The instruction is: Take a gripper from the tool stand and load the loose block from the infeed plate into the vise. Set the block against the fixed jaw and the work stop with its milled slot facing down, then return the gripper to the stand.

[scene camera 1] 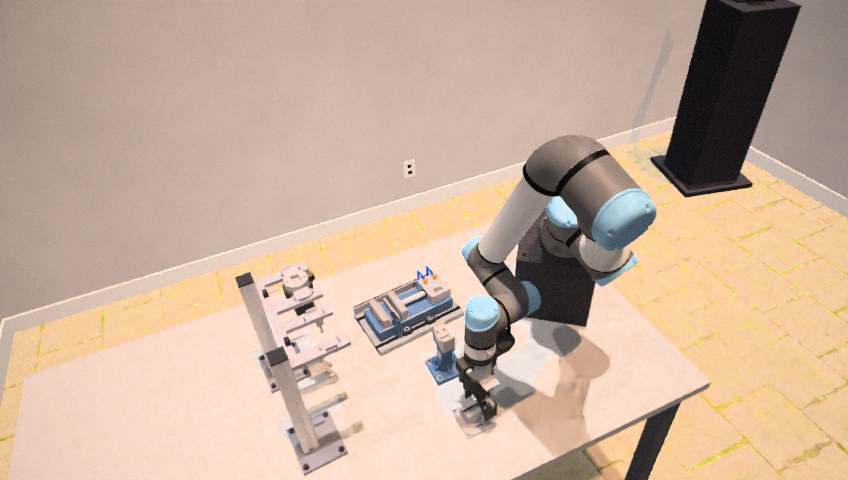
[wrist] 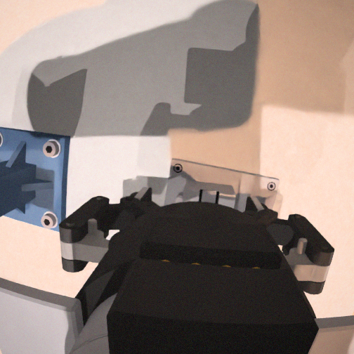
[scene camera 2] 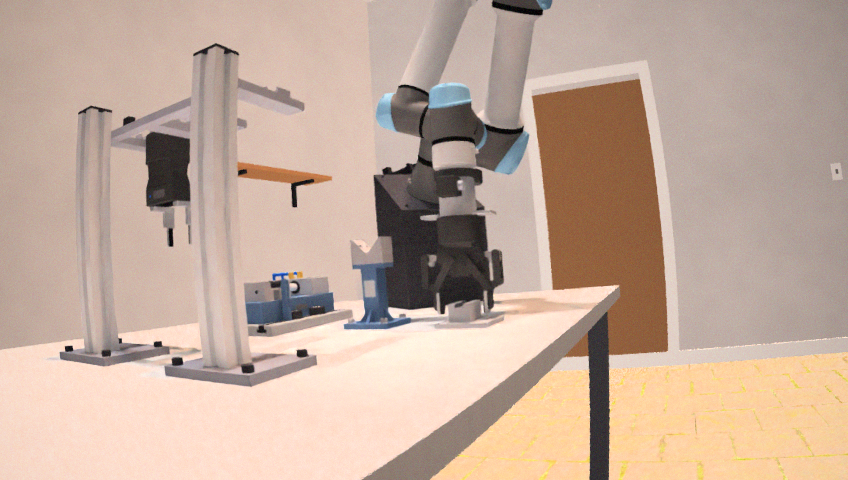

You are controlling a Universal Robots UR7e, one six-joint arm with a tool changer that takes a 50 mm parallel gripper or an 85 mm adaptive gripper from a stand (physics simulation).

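Seen in the pictures: hand at its tool point: (scene camera 2: 457,206); arm's base at its link origin: (scene camera 2: 435,191).
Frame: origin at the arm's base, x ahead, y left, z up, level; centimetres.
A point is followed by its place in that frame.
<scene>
The grey block (scene camera 1: 474,412) @(x 35.9, y 35.7, z -25.3 cm) (scene camera 2: 464,311) @(x 38.4, y 36.0, z -26.6 cm) sits on the infeed plate (scene camera 1: 470,432) @(x 37.9, y 39.3, z -28.4 cm) (scene camera 2: 497,321) @(x 34.1, y 39.4, z -28.9 cm) (wrist: 258,185). My gripper (scene camera 1: 479,406) (scene camera 2: 465,303) (wrist: 201,201) is the black adaptive one. It points straight down, low over the plate, with its fingers spread wide, one on each side of the block. In the wrist view its body hides most of the block, and contact with the fingers does not show. The vise (scene camera 1: 410,315) @(x 47.3, y 0.3, z -23.1 cm) (scene camera 2: 315,306) @(x 41.7, y 0.5, z -25.5 cm) stands on the table with no block visible between its jaws. The tool stand (scene camera 1: 295,407) @(x 79.3, y 35.4, z -9.6 cm) (scene camera 2: 216,208) @(x 80.5, y 36.7, z -10.9 cm) holds the parallel gripper (scene camera 2: 167,169).
A blue pedestal with a V-shaped top (scene camera 1: 443,350) @(x 40.9, y 20.8, z -16.7 cm) (scene camera 2: 372,285) @(x 41.6, y 18.3, z -21.6 cm) stands between the infeed plate and the vise, close beside my gripper. Its bolted base (wrist: 57,182) shows in the wrist view. The table's front edge (scene camera 2: 493,392) @(x 70.0, y 62.8, z -29.5 cm) lies near the plate.
</scene>
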